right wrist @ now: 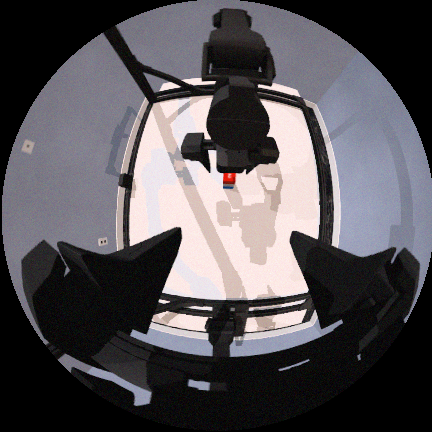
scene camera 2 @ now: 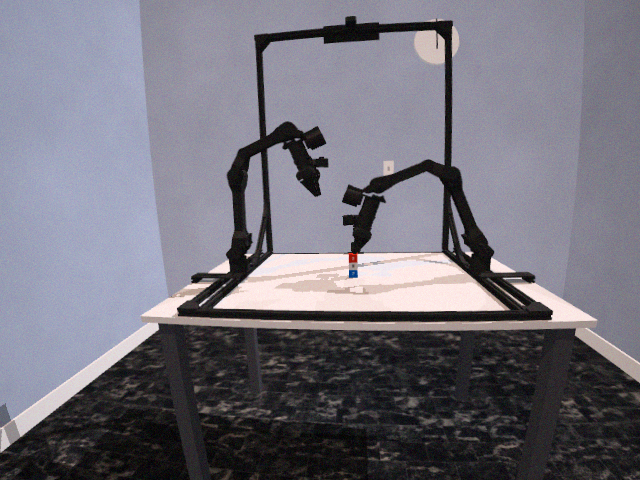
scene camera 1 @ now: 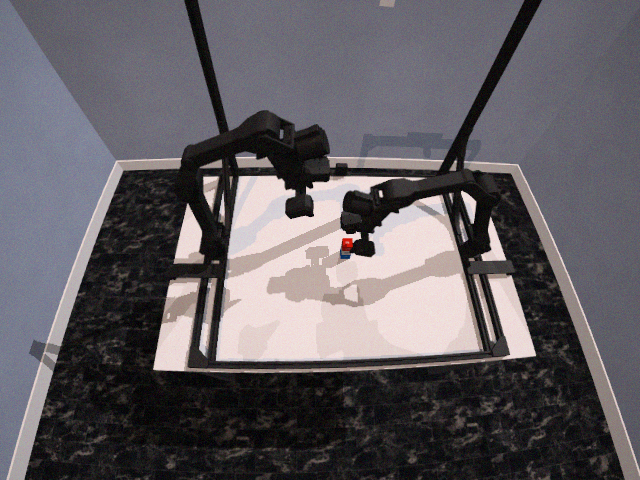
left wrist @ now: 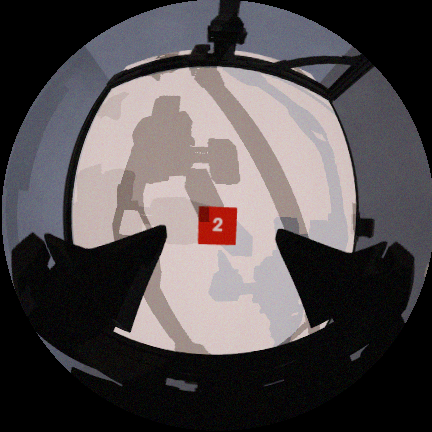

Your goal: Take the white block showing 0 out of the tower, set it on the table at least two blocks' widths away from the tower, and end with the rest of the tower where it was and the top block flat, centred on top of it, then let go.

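Frame: origin at the left arm's base, x ahead, y down, z left, level; centimetres.
Seen in the pictures: left gripper, between the fingertips: (right wrist: 227,171) (scene camera 2: 354,251) (scene camera 1: 349,240) (left wrist: 222,232); right gripper, between the fingertips: (right wrist: 237,234) (scene camera 2: 318,195) (scene camera 1: 311,201); left arm's base, origin of its link: (scene camera 2: 480,270) (scene camera 1: 470,250); right arm's base, origin of its link: (right wrist: 220,310) (scene camera 2: 238,271) (scene camera 1: 215,251) (left wrist: 223,56).
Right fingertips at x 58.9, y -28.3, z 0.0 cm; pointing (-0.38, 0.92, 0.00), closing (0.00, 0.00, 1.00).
Observation:
Pixels of each thing's top centre, then the offset from my right fingertips to it. "*": a spot on its surface instead.
- red block, centre of its top: (left wrist: 216,225) (right wrist: 229,174) (scene camera 1: 347,242) (scene camera 2: 353,253) dy +21.5, dx -12.1, dz +0.3 cm
- white block, centre of its top: (scene camera 1: 346,246) (scene camera 2: 353,261) dy +24.4, dx -12.1, dz +0.3 cm
- blue block, centre of its top: (right wrist: 228,180) (scene camera 1: 345,250) (scene camera 2: 353,268) dy +27.3, dx -12.1, dz +0.3 cm
- black frame, a spot on its surface: (scene camera 2: 361,314) * dy +28.3, dx -14.4, dz +37.9 cm
The tower stands upright at mid-table: a red block (scene camera 1: 346,242) (scene camera 2: 353,257) (left wrist: 217,235) (right wrist: 229,178) on top, the white block (scene camera 1: 345,251) (scene camera 2: 353,266) in the middle and a blue block (scene camera 1: 344,256) (scene camera 2: 353,274) (right wrist: 228,187) at the bottom. The red block's top shows a 2 in the left wrist view, where it hides the blocks below. The white block's digit is too small to read surely. My left gripper (scene camera 2: 355,250) (left wrist: 222,232) is open, pointing down close above the tower, with the red block between its fingertips as seen from the wrist. My right gripper (scene camera 2: 317,194) (right wrist: 237,234) is open and empty, high and left of the tower.
The white table (scene camera 1: 170,351) (scene camera 2: 361,324) carries a black frame (scene camera 1: 336,363) (scene camera 2: 361,314) along its edges, with tall posts at the back. Both arms reach inward over the table, the right one higher. Arm shadows cross the table top.

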